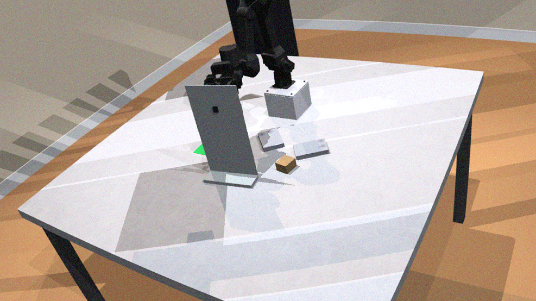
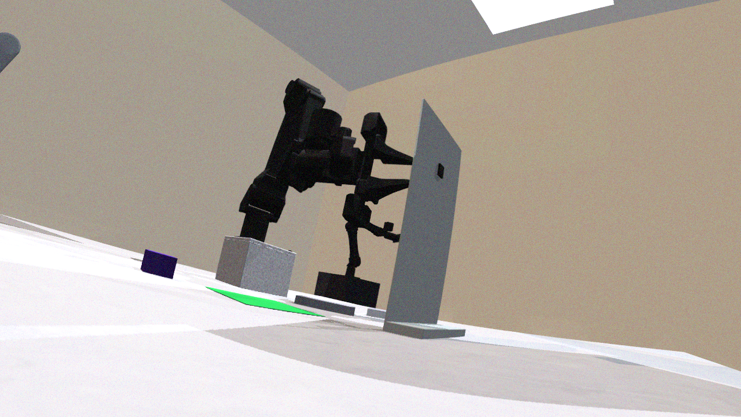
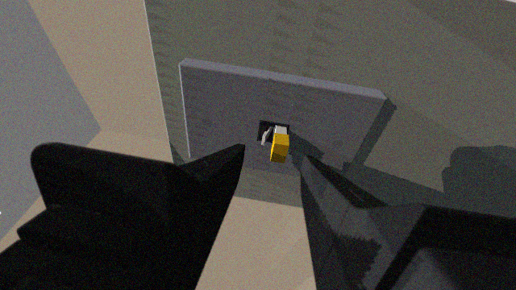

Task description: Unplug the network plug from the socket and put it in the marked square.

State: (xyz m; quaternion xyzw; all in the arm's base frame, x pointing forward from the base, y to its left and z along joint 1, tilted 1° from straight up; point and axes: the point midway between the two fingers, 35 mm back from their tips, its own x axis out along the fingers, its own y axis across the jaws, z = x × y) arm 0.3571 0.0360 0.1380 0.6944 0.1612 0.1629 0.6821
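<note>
The yellow network plug is 20 mm ahead of my gripper tip and 10 mm to the left of it. The rest, counted from my gripper tip: upright panel: 90 mm below, 40 mm ahead, 10 mm to the left; then thin pale tab: 30 mm ahead, 10 mm to the left; then green marked square: 240 mm below, 170 mm to the right, 80 mm behind.
</note>
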